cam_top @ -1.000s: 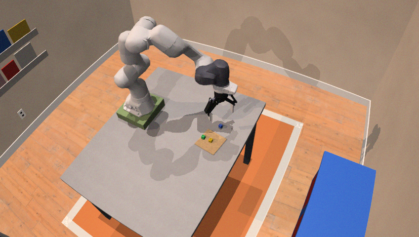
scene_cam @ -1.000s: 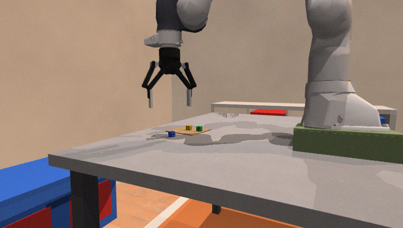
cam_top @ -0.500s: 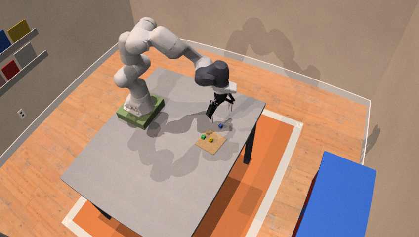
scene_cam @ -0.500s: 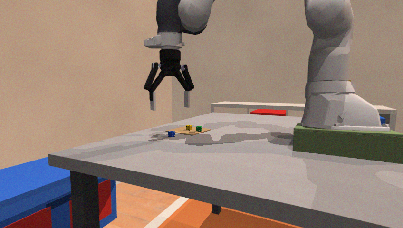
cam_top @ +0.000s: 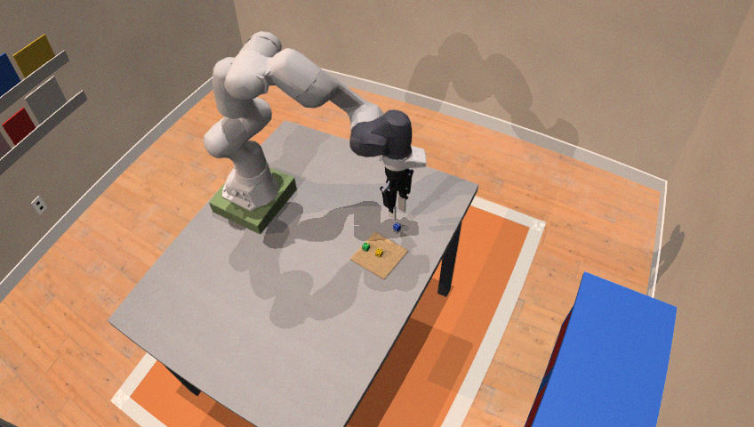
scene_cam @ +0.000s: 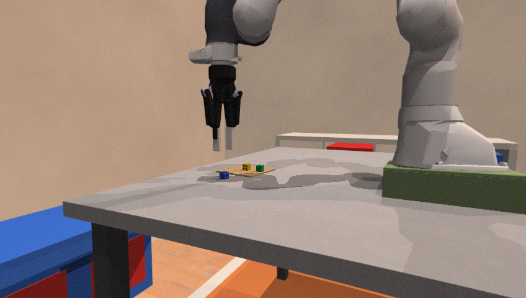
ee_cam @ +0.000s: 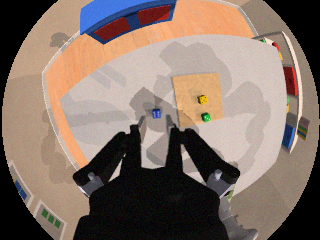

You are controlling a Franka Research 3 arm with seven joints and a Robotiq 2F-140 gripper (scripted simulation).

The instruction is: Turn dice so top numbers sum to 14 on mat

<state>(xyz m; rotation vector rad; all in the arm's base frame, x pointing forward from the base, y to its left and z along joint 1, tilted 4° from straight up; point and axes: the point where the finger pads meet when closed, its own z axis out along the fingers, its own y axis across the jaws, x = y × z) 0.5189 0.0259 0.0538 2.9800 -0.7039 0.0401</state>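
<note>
The blue die lies 100 mm below my hand. Round my hand: tan mat: 30 mm behind, 130 mm to the right, 110 mm below; yellow die: 30 mm behind, 130 mm to the right, 100 mm below; green die: 80 mm behind, 120 mm to the right, 100 mm below.
</note>
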